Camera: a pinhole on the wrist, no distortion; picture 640 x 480 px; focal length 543.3 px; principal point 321.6 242.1 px. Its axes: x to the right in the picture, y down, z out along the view. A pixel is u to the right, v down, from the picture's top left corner.
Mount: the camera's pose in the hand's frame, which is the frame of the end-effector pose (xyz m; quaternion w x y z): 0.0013 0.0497 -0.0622 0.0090 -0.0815 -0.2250 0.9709
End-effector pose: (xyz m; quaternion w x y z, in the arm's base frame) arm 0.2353 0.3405 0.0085 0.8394 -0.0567 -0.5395 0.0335
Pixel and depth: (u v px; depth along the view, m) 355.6 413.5 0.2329
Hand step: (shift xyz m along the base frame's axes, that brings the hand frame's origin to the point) -0.1208 -0.1153 0.0158
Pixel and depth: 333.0 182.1 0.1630
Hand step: -0.0934 -0.0030 0.0114
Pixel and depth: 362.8 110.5 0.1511
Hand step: -0.0927 0.0182 0.0013
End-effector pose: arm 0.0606 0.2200 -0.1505 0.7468 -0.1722 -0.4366 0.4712
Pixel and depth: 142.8 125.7 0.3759
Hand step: -0.2273 -0.0222 0.2439
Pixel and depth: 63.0 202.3 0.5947
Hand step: -0.2947 -0.0169 0.5086
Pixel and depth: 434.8 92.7 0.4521
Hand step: -0.3204 -0.2164 0.1498
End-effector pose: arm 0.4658 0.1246 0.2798 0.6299 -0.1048 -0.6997 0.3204
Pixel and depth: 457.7 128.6 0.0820
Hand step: -0.0158 0.0010 -0.0443
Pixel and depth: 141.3 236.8 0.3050
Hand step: -0.2007 -0.1091 0.0916
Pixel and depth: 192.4 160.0 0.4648
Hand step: -0.3584 -0.1810 0.0823
